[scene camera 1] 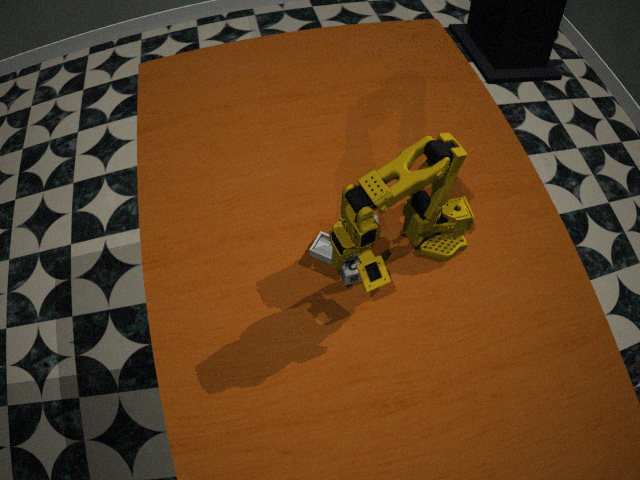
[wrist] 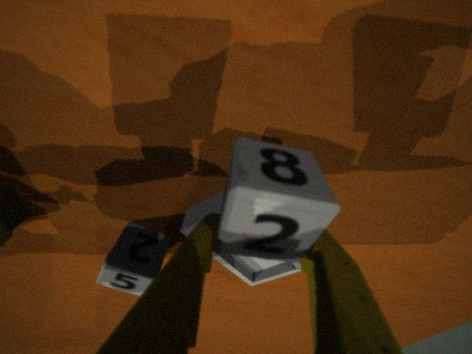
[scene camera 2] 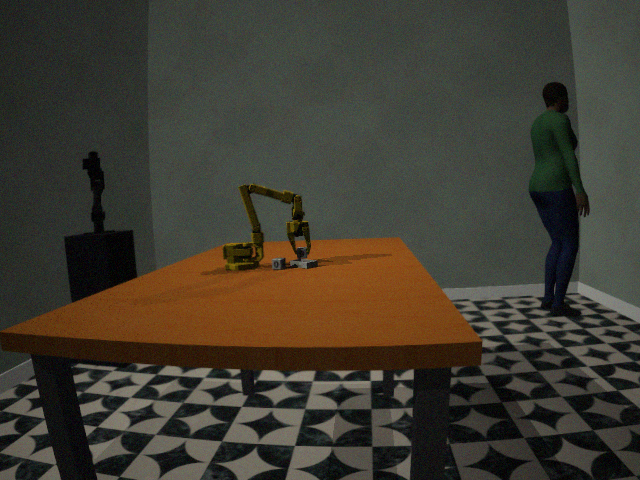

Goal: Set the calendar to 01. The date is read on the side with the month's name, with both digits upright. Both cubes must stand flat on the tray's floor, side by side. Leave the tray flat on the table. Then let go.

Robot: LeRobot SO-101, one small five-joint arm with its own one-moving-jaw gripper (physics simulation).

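My gripper (scene camera 1: 353, 265) (scene camera 2: 301, 251) (wrist: 266, 233) is shut on a grey-white cube (scene camera 1: 351, 275) (scene camera 2: 301, 254) (wrist: 282, 197), with a jaw on each side. In the wrist view its faces show 8 and 2. The small grey tray (scene camera 1: 316, 255) (scene camera 2: 303, 265) (wrist: 200, 211) lies on the table, partly hidden behind the held cube in the wrist view. Whether the held cube touches the tray is unclear. The other cube (scene camera 2: 278, 264) (wrist: 136, 251) stands on the table beside the tray, on the arm-base side. It shows 0 in scene camera 2, and 2 and 5 in the wrist view.
The yellow arm base (scene camera 1: 439, 227) (scene camera 2: 240, 256) stands on the orange table (scene camera 1: 232, 155) (scene camera 2: 258, 310), with the loose cube between it and the tray. Arm shadows cross the table. A dark pedestal (scene camera 1: 516, 36) (scene camera 2: 100, 263) and a person (scene camera 2: 553, 155) are beyond the table.
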